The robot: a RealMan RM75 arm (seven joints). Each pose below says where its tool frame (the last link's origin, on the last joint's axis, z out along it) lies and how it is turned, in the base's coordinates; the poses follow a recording.
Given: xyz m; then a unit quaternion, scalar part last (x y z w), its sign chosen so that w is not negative.
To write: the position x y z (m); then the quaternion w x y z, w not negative. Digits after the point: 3 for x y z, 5 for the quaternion.
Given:
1: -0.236 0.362 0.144 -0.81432 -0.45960 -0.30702 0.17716
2: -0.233 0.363 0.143 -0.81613 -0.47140 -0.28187 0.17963
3: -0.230 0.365 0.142 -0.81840 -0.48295 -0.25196 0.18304
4: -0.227 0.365 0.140 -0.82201 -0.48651 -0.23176 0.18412
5: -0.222 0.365 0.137 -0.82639 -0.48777 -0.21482 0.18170
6: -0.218 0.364 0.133 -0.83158 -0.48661 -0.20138 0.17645
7: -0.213 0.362 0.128 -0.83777 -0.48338 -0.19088 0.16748
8: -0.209 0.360 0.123 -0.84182 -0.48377 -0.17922 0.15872
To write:
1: -0.236 0.362 0.144 0.17716 -0.81432 -0.45960 -0.30702
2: -0.233 0.363 0.143 0.17963 -0.81613 -0.47140 -0.28187
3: -0.230 0.365 0.142 0.18304 -0.81840 -0.48295 -0.25196
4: -0.227 0.365 0.140 0.18412 -0.82201 -0.48651 -0.23176
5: -0.222 0.365 0.137 0.18170 -0.82639 -0.48777 -0.21482
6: -0.218 0.364 0.133 0.17645 -0.83158 -0.48661 -0.20138
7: -0.213 0.362 0.128 0.16748 -0.83777 -0.48338 -0.19088
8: -0.209 0.360 0.123 0.15872 -0.84182 -0.48377 -0.17922
